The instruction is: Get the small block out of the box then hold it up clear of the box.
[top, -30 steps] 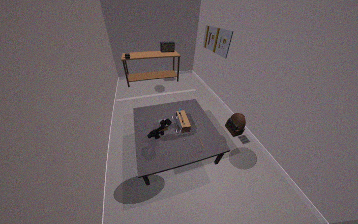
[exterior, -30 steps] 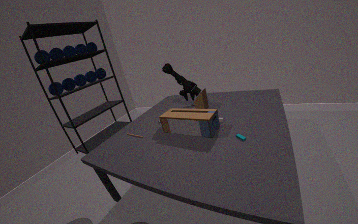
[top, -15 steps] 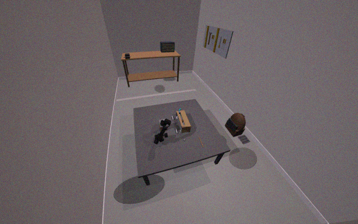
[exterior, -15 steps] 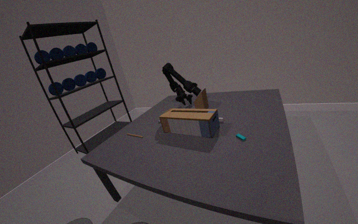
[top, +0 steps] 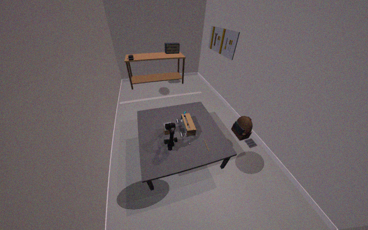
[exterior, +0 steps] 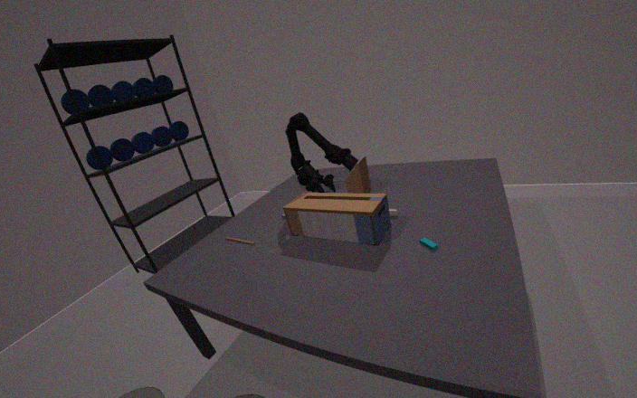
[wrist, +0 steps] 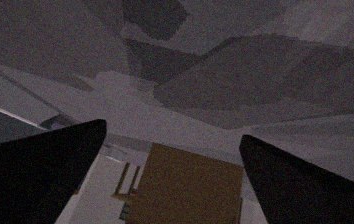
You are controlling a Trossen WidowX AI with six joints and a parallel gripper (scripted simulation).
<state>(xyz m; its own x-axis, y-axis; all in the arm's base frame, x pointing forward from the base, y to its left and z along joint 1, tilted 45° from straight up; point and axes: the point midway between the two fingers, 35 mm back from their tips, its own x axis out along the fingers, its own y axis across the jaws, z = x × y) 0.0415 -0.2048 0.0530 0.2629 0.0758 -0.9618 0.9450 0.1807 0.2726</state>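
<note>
Right now my gripper tip is 260 mm short of the wooden box, 230 mm to the right of it and 50 mm below it. The rest, counted from my gripper tip: teal block: 330 mm ahead, 580 mm to the left, 10 mm below; thin wooden stick: 490 mm ahead, 190 mm to the right, 10 mm below.
</note>
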